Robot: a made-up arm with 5 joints. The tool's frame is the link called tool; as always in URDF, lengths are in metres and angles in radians. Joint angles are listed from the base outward. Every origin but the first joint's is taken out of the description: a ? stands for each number. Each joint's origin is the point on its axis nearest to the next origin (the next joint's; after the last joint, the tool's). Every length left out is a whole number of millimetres.
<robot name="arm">
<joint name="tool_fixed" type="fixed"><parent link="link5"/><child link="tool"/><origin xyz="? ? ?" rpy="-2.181 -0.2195 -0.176"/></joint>
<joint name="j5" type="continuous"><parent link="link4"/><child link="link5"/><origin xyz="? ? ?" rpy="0.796 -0.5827 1.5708"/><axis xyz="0 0 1"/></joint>
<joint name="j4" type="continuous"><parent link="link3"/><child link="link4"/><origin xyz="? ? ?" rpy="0.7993 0.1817 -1.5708"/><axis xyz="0 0 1"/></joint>
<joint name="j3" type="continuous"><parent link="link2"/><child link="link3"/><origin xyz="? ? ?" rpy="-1.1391 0.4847 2.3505"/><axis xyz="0 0 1"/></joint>
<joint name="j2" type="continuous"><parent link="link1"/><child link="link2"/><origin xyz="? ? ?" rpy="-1.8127 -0.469 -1.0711"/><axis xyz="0 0 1"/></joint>
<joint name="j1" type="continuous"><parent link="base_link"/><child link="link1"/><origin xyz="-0.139 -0.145 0.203" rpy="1.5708 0 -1.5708"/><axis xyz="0 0 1"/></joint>
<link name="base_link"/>
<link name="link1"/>
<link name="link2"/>
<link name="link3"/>
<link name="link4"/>
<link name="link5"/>
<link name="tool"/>
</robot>
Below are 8 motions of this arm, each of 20 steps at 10 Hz.
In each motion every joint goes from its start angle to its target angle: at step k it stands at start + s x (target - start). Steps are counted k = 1, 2, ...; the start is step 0. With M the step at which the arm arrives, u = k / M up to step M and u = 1 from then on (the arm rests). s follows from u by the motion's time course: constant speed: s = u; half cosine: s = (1 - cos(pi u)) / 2; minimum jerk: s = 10 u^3 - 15 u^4 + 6 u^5.
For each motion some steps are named. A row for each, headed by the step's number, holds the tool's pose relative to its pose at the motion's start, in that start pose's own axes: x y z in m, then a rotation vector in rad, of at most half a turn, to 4 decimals.
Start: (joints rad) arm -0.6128 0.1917 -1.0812 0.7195 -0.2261
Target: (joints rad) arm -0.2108 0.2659 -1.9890 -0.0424 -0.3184
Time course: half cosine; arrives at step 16
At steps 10, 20:
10: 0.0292 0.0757 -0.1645 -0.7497 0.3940 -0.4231
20: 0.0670 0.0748 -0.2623 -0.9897 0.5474 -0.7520

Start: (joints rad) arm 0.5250 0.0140 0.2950 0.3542 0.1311
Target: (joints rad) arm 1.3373 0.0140 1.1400 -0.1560 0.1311
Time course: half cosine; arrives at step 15
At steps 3, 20:
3: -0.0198 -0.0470 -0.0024 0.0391 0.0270 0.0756
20: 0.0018 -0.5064 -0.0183 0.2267 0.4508 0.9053

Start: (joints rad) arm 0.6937 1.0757 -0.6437 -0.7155 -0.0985
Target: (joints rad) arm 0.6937 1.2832 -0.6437 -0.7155 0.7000
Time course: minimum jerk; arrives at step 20
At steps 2, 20:
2: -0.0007 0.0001 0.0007 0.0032 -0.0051 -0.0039
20: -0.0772 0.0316 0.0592 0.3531 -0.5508 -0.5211

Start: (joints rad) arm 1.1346 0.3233 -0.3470 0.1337 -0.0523
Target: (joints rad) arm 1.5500 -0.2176 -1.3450 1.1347 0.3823
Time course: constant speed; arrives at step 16
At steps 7, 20:
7: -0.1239 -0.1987 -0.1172 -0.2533 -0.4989 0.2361
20: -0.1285 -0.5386 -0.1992 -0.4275 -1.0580 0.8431

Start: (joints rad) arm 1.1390 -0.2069 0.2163 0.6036 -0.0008
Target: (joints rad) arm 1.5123 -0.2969 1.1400 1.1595 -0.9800
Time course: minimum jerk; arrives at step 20
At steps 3, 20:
3: -0.0037 -0.0086 -0.0018 0.0235 0.0065 0.0303
20: -0.0866 -0.2516 -0.0718 0.6480 -0.0092 1.1707

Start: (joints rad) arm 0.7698 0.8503 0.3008 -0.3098 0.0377
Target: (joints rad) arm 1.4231 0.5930 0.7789 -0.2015 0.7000
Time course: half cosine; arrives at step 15
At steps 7, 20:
7: -0.1324 -0.2436 -0.0022 0.2447 -0.1834 0.2814
20: -0.1399 -0.5767 -0.0173 0.6240 -0.2199 0.5359

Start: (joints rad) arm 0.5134 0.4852 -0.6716 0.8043 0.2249
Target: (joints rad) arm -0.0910 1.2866 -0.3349 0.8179 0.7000
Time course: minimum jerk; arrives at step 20
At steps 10, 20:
10: 0.1929 0.2776 -0.1472 0.0001 -0.3653 -0.6712
20: 0.4800 0.4090 -0.3973 -0.1655 -0.9073 -1.1961

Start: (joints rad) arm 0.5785 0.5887 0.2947 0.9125 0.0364
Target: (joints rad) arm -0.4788 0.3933 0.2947 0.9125 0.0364
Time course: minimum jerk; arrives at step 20
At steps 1, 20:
1: 0.0003 0.0004 -0.0004 -0.0009 -0.0001 -0.0008
20: 0.4122 0.1303 -0.3822 -0.6959 -0.1010 -0.7548

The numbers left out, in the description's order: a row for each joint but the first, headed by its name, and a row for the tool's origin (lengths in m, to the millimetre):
tool: 0.034 0.092 0
j5: -0.104 -0.06 0
j4: 0.108 -0.028 0
j3: 0.299 0.386 0
j2: -0.44 -0.118 0

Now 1 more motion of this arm.
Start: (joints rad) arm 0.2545 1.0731 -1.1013 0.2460 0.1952
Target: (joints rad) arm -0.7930 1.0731 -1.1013 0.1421 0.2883
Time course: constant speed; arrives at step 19
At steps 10, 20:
10: 0.1963 0.3156 0.0327 -0.4148 0.2630 -0.3284
20: 0.4340 0.5237 -0.0869 -0.7986 0.4959 -0.6134

